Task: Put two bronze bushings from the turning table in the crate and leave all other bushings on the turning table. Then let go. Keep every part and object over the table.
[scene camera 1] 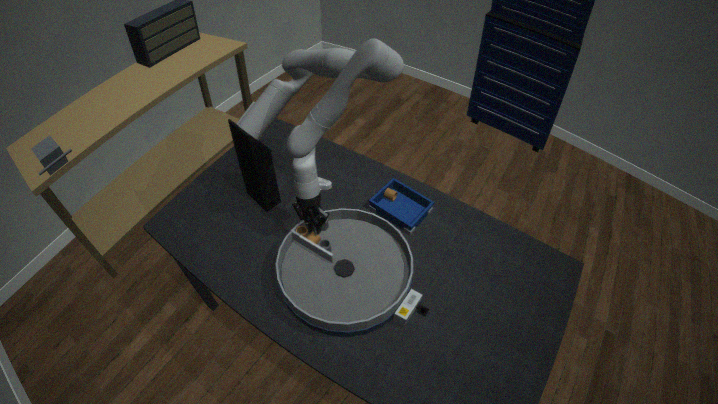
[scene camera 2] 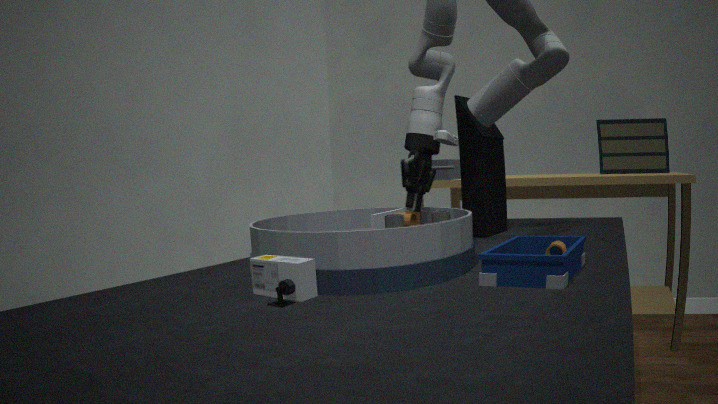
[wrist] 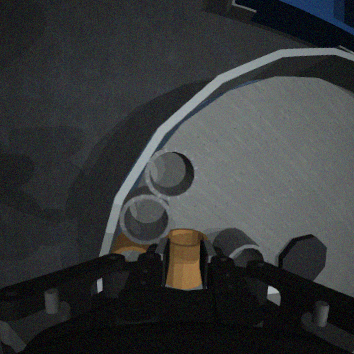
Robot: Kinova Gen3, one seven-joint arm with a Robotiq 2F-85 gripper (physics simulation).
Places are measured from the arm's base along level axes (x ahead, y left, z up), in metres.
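Where they show: gripper, fingertip midpoint: [scene camera 1: 314, 232] [scene camera 2: 412, 211] [wrist: 184, 251]; arm's base, link origin: [scene camera 1: 248, 133] [scene camera 2: 479, 113].
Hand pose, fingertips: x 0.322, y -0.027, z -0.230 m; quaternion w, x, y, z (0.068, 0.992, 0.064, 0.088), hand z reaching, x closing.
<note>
Things, the pixels of their top centre, and the offset from my fingertips. "spot": a spot on its surface instead.
- blue crate, top centre: [scene camera 2: 538, 244] [scene camera 1: 402, 201] 0.043 m down, 0.113 m ahead, 0.325 m left
- second bronze bushing, top centre: [wrist: 187, 268] [scene camera 2: 405, 212] [scene camera 1: 312, 236] 0.002 m down, 0.006 m ahead, 0.016 m right
- third bronze bushing, top centre: [wrist: 131, 268] [scene camera 1: 301, 230] 0.002 m down, 0.037 m back, 0.021 m right
- grey bushing, top centre: [wrist: 246, 265] [scene camera 2: 394, 215] [scene camera 1: 324, 243] 0.002 m down, 0.056 m ahead, 0.009 m right
- pale divider bar, surface spot: [scene camera 1: 313, 246] spot: 0.005 m down, 0.035 m ahead, 0.039 m right
- dark hub, top centre: [wrist: 304, 262] [scene camera 1: 344, 267] 0.032 m down, 0.148 m ahead, 0.021 m right
- white box, surface spot: [scene camera 2: 296, 281] spot: 0.062 m down, 0.394 m ahead, 0.055 m left
One bronze bushing [scene camera 1: 390, 194] [scene camera 2: 556, 243] lies on its side in the blue crate [scene camera 1: 407, 209] [scene camera 2: 522, 271] [wrist: 317, 11]. My gripper [scene camera 1: 311, 230] [scene camera 2: 414, 207] [wrist: 184, 251] is partly open, low over the turning table [scene camera 1: 371, 296] [scene camera 2: 361, 251] [wrist: 270, 125]. Its fingers straddle a second bronze bushing [scene camera 1: 313, 238] [scene camera 2: 413, 218] [wrist: 184, 270] without gripping it. A third bronze bushing [scene camera 1: 301, 229] [wrist: 129, 246] is just left in the wrist view, partly hidden. Two upright grey bushings [wrist: 167, 219] [wrist: 192, 172] stand along the rim. Another grey bushing [scene camera 1: 325, 244] [scene camera 2: 394, 220] [wrist: 231, 240] is right of the fingers in the wrist view.
A pale divider bar [scene camera 1: 313, 246] runs inward from the rim beside the bushings. The dark hub [scene camera 1: 344, 268] [wrist: 303, 257] is at the turning table's centre. A tall black panel [scene camera 1: 255, 168] [scene camera 2: 482, 170] stands near the arm. A white box [scene camera 1: 409, 304] [scene camera 2: 296, 281] is beside the turning table.
</note>
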